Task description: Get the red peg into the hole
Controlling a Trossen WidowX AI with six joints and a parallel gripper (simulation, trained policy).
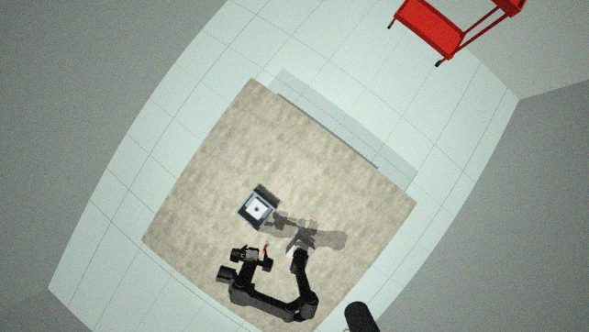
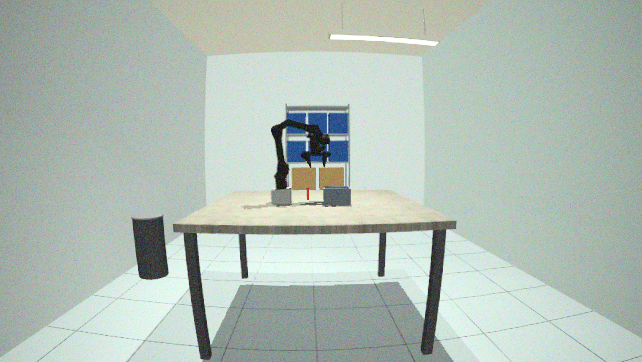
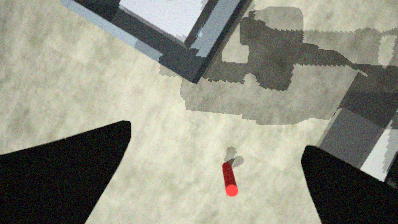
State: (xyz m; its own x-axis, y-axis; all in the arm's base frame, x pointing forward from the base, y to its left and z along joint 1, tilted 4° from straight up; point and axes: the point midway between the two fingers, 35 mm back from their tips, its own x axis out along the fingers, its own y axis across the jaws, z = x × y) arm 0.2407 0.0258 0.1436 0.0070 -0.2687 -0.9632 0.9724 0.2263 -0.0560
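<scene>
Now: gripper tip 170 mm above the red peg, 80 mm to the right of it and 50 mm past it. Round my gripper tip: grey box: 190 mm below, 120 mm to the right, 100 mm ahead.
</scene>
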